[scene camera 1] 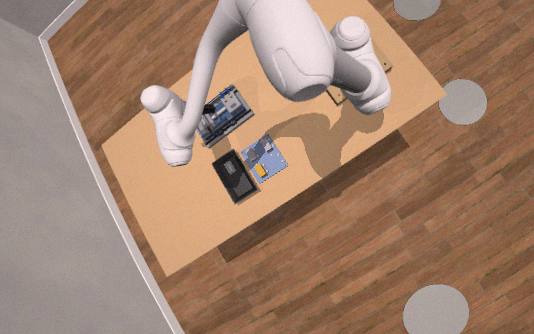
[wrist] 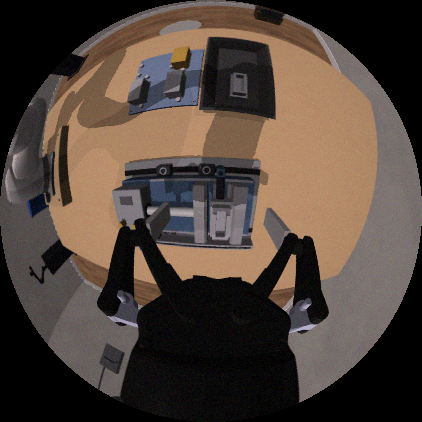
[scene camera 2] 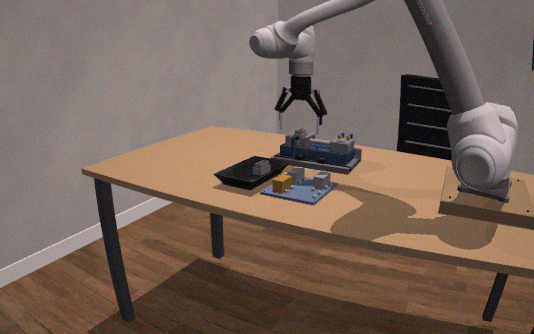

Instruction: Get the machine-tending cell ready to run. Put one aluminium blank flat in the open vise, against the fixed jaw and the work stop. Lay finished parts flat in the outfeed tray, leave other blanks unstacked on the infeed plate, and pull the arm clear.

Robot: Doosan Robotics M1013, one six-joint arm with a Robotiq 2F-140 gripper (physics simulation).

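Where they show: gripper, fingertip midpoint: (scene camera 1: pixel 204 123) (wrist: pixel 217 213) (scene camera 2: pixel 300 131); arm's base, link origin: (wrist: pixel 48 172).
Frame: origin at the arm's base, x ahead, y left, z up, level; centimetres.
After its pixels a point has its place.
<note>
The vise (scene camera 1: pixel 227 118) @(x 63.1, y 1.7, z 1.0 cm) (scene camera 2: pixel 320 154) @(x 62.9, y 2.9, z -0.3 cm) (wrist: pixel 172 190) @(x 65.0, y 0.9, z 1.1 cm) holds a grey part (wrist: pixel 220 223) @(x 74.2, y -1.4, z 5.2 cm) with a recessed top between its two upright jaws, below the dark work stop (wrist: pixel 220 186) @(x 73.0, y 4.2, z 4.7 cm) in the wrist view; its exact contact is unclear. My gripper (scene camera 2: pixel 299 126) @(x 73.3, y 0.7, z 6.2 cm) (wrist: pixel 217 213) @(x 73.3, y 0.7, z 6.2 cm) is open and empty, above the vise's jaw end; the arm mostly hides it in scene camera 1. A grey recessed part (scene camera 1: pixel 230 167) @(x 71.7, y 24.7, z -0.2 cm) (scene camera 2: pixel 261 167) @(x 71.0, y 26.4, z -1.2 cm) (wrist: pixel 239 85) @(x 72.7, y 24.1, z -1.6 cm) lies in the black tray (scene camera 1: pixel 225 184) @(x 77.8, y 31.1, z -1.2 cm) (wrist: pixel 270 85) @(x 78.6, y 26.4, z -1.0 cm). Two plain grey blanks, one (scene camera 2: pixel 296 175) @(x 57.9, y 25.8, z -1.2 cm) (wrist: pixel 175 84) @(x 60.8, y 21.9, z -0.5 cm) and another (scene camera 2: pixel 322 180) @(x 49.3, y 24.7, z -1.3 cm) (wrist: pixel 139 91) @(x 52.8, y 20.9, z -0.5 cm), sit apart on the blue plate (scene camera 1: pixel 275 162) @(x 50.7, y 31.3, z -4.1 cm) (scene camera 2: pixel 302 192) @(x 52.5, y 30.5, z -4.1 cm) (wrist: pixel 157 75) @(x 53.6, y 27.3, z -4.1 cm).
A yellow block (scene camera 1: pixel 260 170) @(x 58.5, y 32.3, z -0.6 cm) (scene camera 2: pixel 282 183) @(x 56.8, y 34.7, z -1.2 cm) (wrist: pixel 180 57) @(x 59.5, y 30.4, z -0.5 cm) also sits on the blue plate, beside small pegs. The plate and tray are side by side on the wooden table (scene camera 1: pixel 175 215) @(x 112.6, y 34.3, z -5.0 cm) (scene camera 2: pixel 165 165) @(x 107.2, y 37.8, z -4.9 cm). Blue and yellow fittings (scene camera 1: pixel 226 94) (scene camera 2: pixel 346 136) @(x 56.3, y -5.3, z 6.0 cm) stand at the vise's other end.
</note>
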